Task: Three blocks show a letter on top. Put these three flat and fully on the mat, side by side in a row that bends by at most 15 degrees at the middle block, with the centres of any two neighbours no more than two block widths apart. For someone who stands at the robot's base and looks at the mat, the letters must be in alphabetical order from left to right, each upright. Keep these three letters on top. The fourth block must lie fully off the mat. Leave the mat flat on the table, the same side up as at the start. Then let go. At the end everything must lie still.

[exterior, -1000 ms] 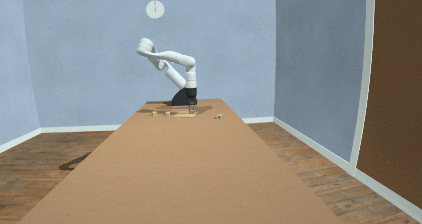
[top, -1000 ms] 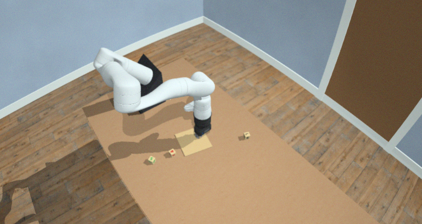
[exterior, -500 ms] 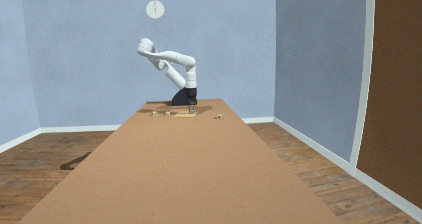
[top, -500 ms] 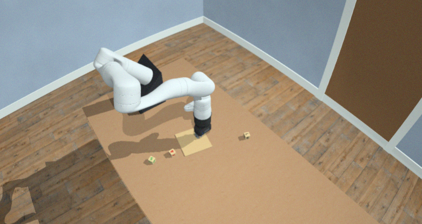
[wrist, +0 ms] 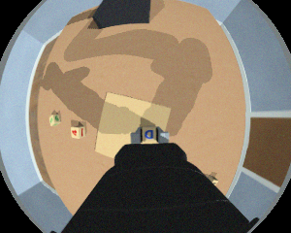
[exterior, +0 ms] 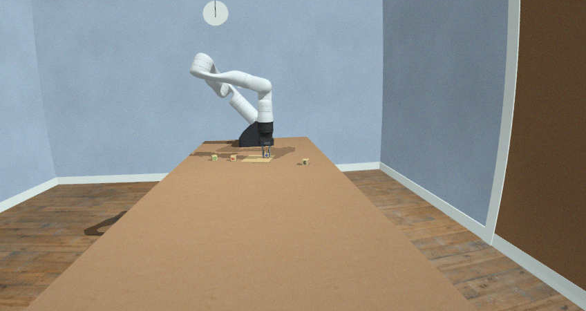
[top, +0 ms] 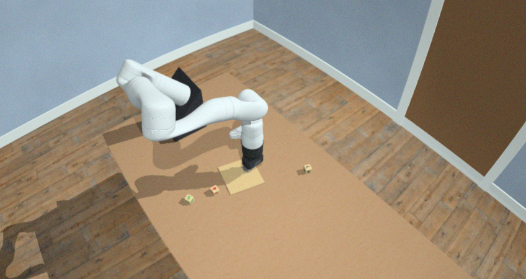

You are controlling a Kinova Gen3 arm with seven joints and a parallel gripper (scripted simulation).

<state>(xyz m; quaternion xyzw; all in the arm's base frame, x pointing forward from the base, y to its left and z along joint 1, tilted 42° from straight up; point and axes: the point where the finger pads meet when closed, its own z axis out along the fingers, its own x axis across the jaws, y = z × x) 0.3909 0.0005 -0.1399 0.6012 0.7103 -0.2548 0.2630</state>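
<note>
Now: the tan mat 4 cm to the right of my hand, 3 cm below it and 1 cm ahead of it.
</note>
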